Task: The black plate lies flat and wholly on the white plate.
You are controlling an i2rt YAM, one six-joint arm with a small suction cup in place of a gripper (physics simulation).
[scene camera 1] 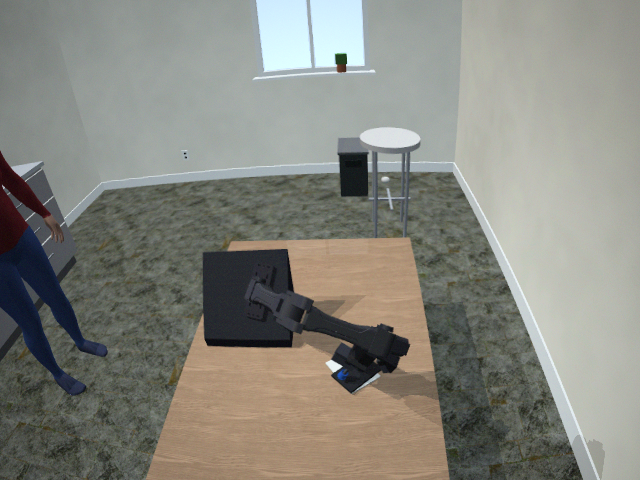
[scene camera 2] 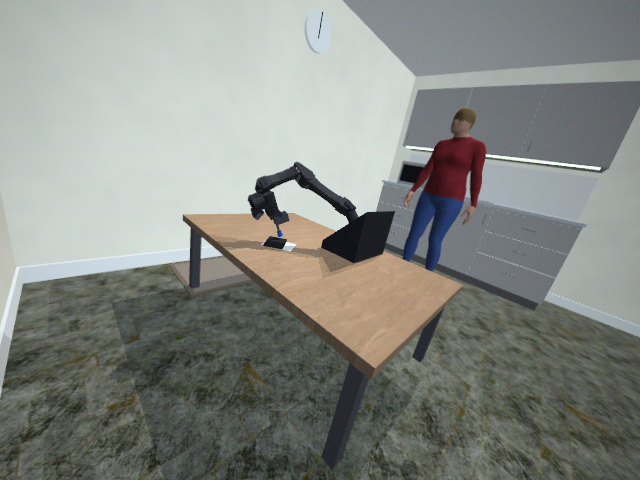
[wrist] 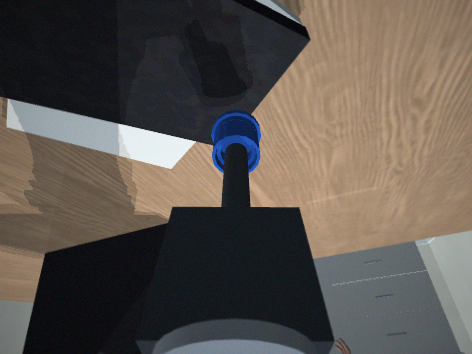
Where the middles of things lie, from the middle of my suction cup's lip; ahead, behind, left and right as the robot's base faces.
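The black plate [wrist: 171, 74] has my suction cup 4 cm short of it, 3 cm above it and 4 cm to the right of it. Then there is the white plate [wrist: 154, 148], which, measured from my suction cup, sits 4 cm below, 5 cm to the left and 2 cm ahead.
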